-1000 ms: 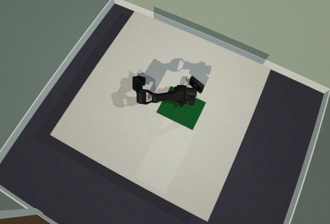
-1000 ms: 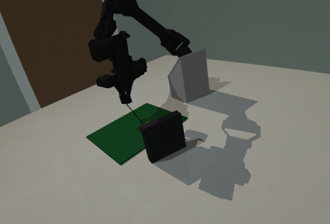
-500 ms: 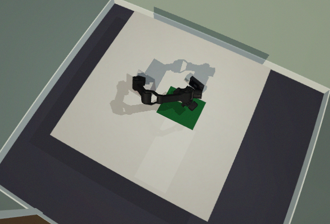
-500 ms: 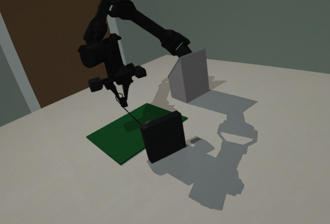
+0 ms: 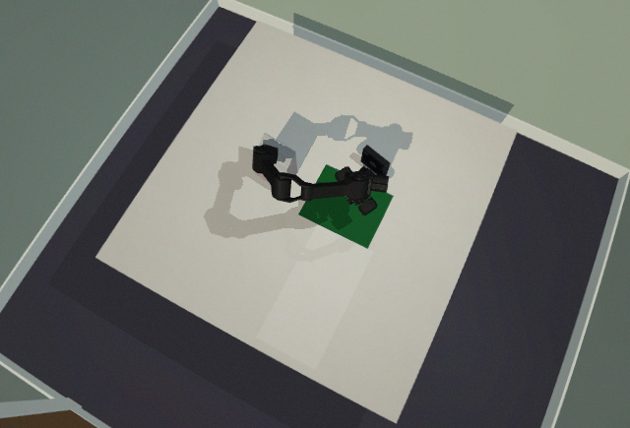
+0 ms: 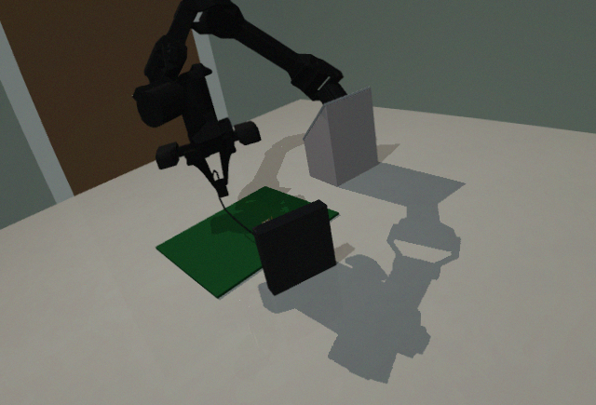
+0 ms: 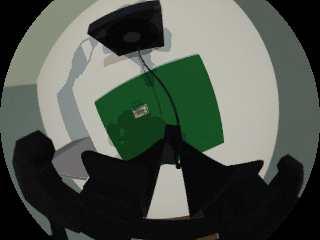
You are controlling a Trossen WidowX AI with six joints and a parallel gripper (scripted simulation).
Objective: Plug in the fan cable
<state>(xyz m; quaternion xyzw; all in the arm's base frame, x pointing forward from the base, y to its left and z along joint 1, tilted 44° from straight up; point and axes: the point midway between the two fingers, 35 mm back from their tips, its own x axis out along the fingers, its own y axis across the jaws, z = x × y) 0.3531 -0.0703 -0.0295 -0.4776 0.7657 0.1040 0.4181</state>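
Now: the green board 30 mm behind my gripper tip and 130 mm below it. Round my gripper tip: pale fan header: 50 mm behind, 50 mm to the left, 120 mm below; dark plug: 10 mm to the right, 10 mm below; black square fan: 10 mm ahead, 190 mm to the left, 60 mm below.
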